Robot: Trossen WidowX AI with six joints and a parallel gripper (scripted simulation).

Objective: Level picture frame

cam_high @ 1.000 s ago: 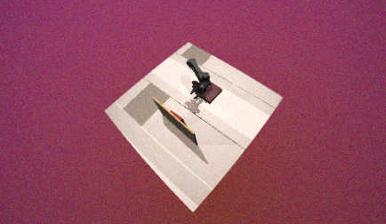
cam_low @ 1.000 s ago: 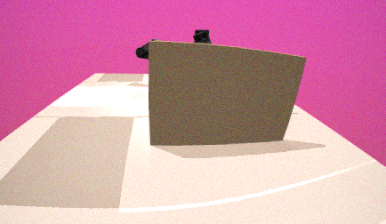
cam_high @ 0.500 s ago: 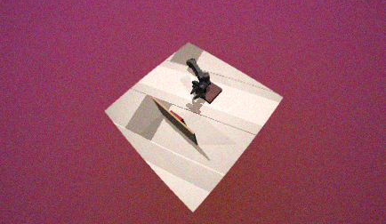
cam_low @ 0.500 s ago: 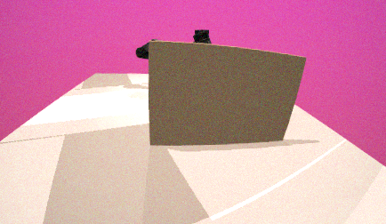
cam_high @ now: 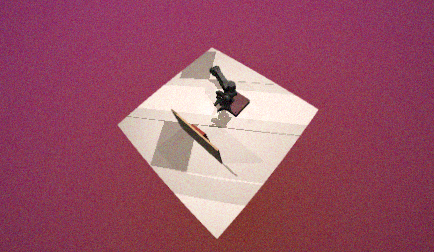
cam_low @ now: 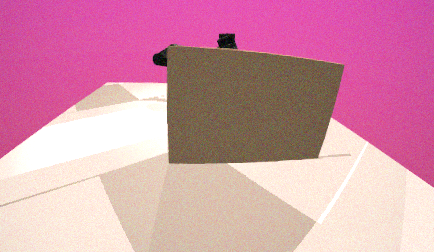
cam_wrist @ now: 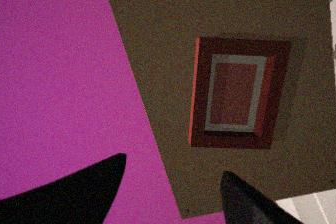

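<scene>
My gripper tip is now 200 mm short of the picture frame, 90 mm above it and 50 mm to the right of it. The rest, counted from my gripper tip: wall panel (220 mm ahead, 90 mm below, 50 mm to the left).
</scene>
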